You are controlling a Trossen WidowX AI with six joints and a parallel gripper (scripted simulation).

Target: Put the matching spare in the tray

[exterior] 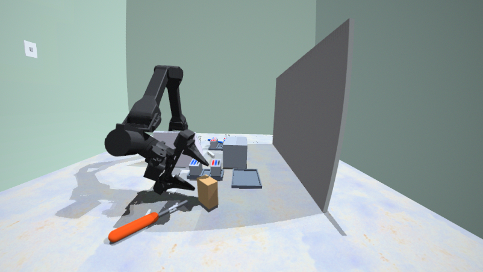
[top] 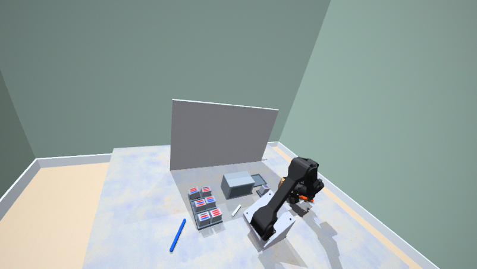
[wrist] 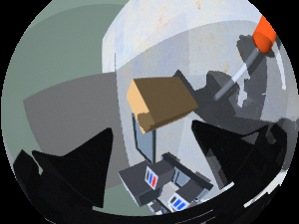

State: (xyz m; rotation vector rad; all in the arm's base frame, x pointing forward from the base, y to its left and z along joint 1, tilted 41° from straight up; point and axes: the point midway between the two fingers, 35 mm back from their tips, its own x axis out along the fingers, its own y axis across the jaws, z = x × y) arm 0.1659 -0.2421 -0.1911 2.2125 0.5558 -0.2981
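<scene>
Now: the tan block 2 cm ahead of my gripper tip, 2 cm to the right of it and 3 cm below it. From my gripper tip the other things lie so: grey mounted unit 10 cm ahead, 30 cm to the left, 1 cm below; then low rack 1 cm behind, 14 cm to the left, 6 cm below; then tray 13 cm ahead, 12 cm to the left, 6 cm below.
</scene>
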